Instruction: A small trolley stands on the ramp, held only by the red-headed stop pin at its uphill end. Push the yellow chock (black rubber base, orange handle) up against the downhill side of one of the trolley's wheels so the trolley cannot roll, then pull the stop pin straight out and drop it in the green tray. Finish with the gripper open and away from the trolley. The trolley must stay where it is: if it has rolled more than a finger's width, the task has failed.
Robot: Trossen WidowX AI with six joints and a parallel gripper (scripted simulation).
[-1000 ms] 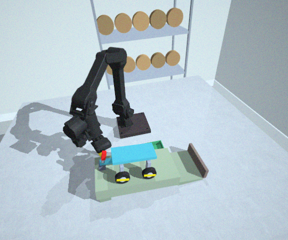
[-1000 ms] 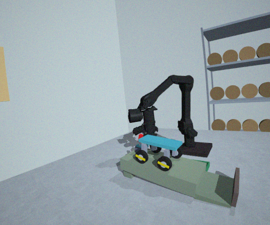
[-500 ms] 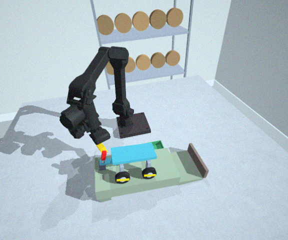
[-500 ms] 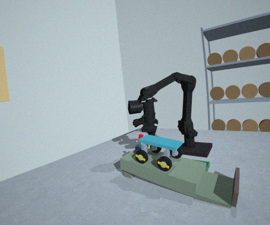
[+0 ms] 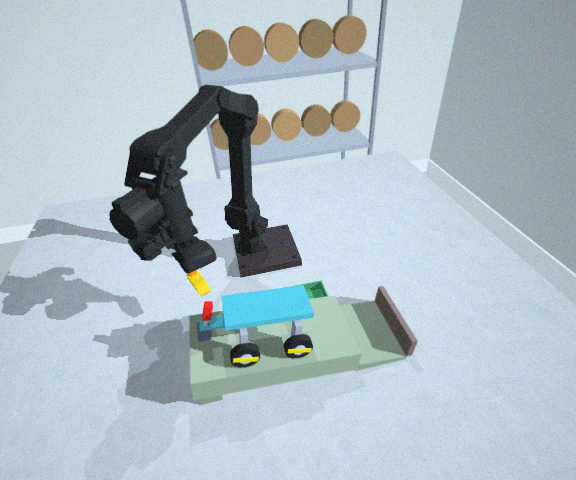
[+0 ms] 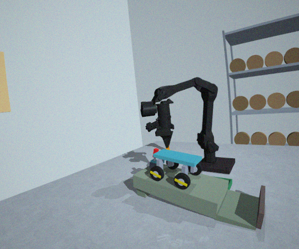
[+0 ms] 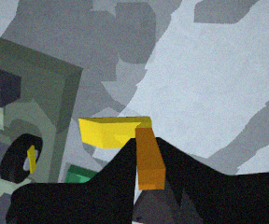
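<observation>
My gripper tip is now 140 mm short of the red-headed stop pin and 10 mm above it. Round my gripper tip: yellow chock (20 mm ahead, 10 mm to the left, 10 mm below); then green ramp (180 mm ahead, 100 mm to the left, 90 mm below); then trolley (180 mm ahead, 100 mm to the left, 20 mm below).
</observation>
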